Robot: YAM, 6 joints.
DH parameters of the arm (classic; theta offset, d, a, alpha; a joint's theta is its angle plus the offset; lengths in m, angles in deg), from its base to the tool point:
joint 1: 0 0.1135 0.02 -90
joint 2: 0 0 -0.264 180
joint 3: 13.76 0 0.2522 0
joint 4: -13.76 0 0.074 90
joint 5: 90 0 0 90
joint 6: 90 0.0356 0 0
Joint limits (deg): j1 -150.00..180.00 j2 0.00..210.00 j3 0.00..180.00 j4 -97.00..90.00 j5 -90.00..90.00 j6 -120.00..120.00
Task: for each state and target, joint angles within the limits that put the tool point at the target. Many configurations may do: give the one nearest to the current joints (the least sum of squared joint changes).
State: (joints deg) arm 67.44 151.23 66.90 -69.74 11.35 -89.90
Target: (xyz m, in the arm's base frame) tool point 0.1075 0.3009 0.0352
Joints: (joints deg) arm 71.59 136.03 77.46 -71.07 11.25 -89.90
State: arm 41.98 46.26 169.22 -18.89 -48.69 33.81
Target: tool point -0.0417 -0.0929 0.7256
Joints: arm 70.85 77.65 166.35 6.87 -14.49 33.81
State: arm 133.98 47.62 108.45 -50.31 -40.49 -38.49
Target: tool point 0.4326 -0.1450 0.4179
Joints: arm 164.20 12.32 143.01 -33.58 -37.66 -38.49
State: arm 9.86 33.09 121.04 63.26 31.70 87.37
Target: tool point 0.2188 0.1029 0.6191
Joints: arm 29.10 85.77 106.21 51.86 27.57 87.37
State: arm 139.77 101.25 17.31 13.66 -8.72 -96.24
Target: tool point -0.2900 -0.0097 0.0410
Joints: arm 180.00 112.08 35.22 18.42 -15.81 -96.24
